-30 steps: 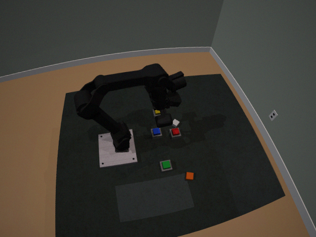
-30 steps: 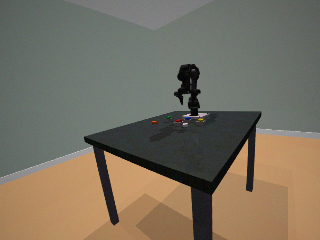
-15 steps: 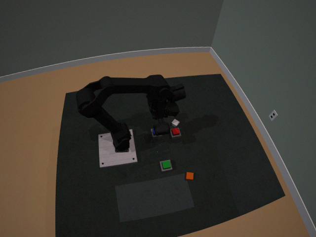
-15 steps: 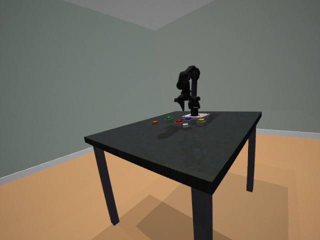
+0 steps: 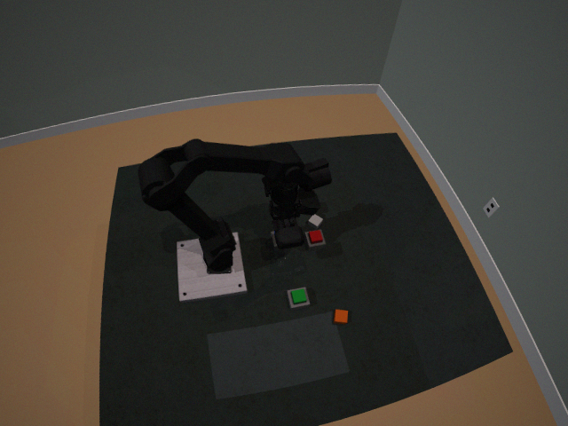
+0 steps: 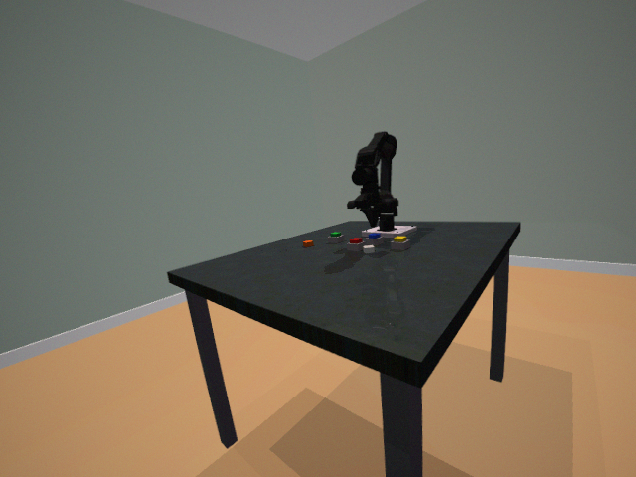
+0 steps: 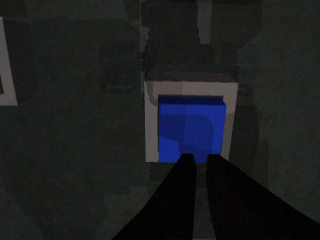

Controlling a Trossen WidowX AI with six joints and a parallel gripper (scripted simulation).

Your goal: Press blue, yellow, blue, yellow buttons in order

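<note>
My gripper tip is 3 cm above the blue button. From my gripper tip the other things lie so: yellow button 12 cm to the left, 3 cm below, 2 cm ahead; then red button 9 cm ahead, 3 cm below, 1 cm to the right; then white block 10 cm ahead, 6 cm to the left, 6 cm below.
</note>
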